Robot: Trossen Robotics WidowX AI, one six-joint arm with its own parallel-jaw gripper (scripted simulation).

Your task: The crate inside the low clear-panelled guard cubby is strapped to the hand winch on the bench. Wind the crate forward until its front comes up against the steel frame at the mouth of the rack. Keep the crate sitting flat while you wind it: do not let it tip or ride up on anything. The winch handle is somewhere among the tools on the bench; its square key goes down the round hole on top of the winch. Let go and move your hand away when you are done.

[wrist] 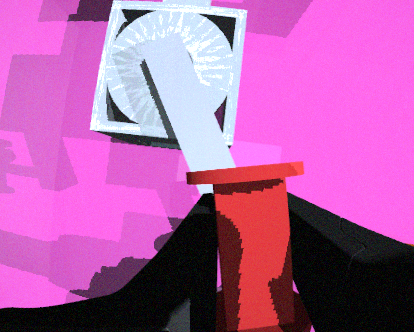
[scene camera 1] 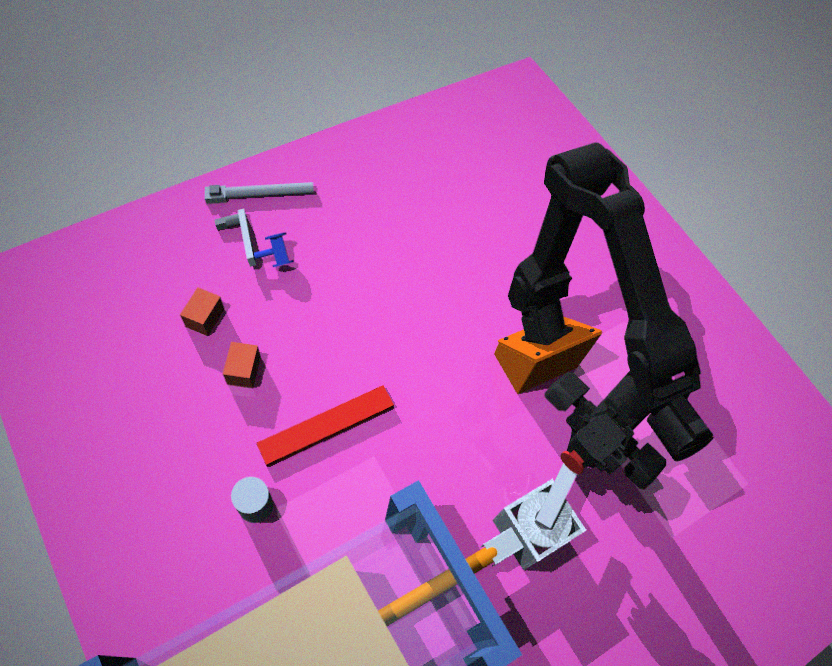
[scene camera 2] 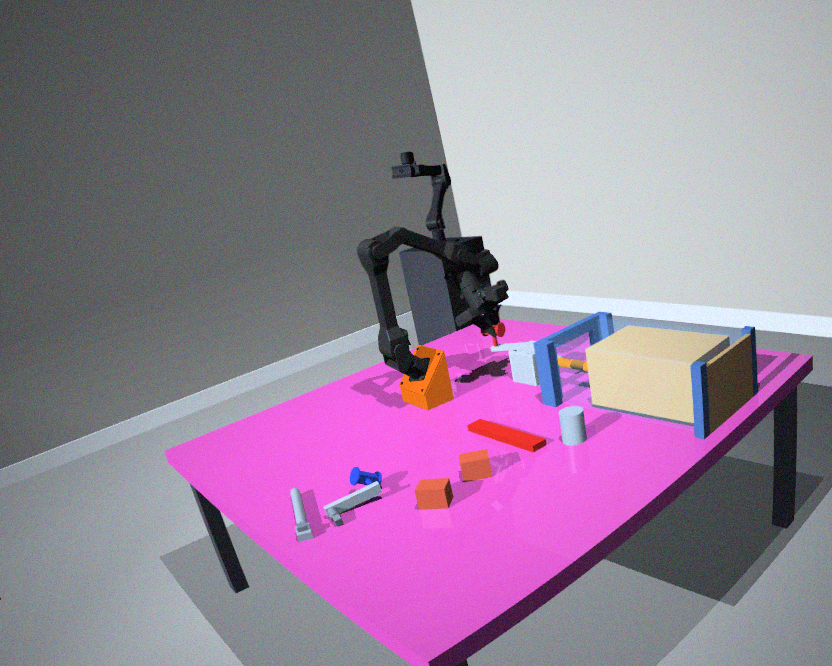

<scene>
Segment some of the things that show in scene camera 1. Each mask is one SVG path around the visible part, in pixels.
My gripper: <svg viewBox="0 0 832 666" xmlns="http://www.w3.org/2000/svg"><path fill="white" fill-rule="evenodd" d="M564 374L546 390L544 397L558 411L565 412L571 405L576 408L574 413L566 418L566 422L572 428L567 451L571 453L574 450L584 460L583 468L597 467L600 472L607 471L609 474L629 458L631 461L624 467L625 475L639 489L645 490L666 466L666 459L649 443L641 450L636 447L638 442L633 437L635 435L633 430L650 413L640 414L629 408L617 392L618 384L596 406L583 397L590 388L573 372Z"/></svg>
A red bar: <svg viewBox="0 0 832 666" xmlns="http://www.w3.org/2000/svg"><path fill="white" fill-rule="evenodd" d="M386 389L382 385L301 422L292 428L285 429L257 442L256 444L266 466L269 467L312 445L317 445L393 409L394 404Z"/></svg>
</scene>
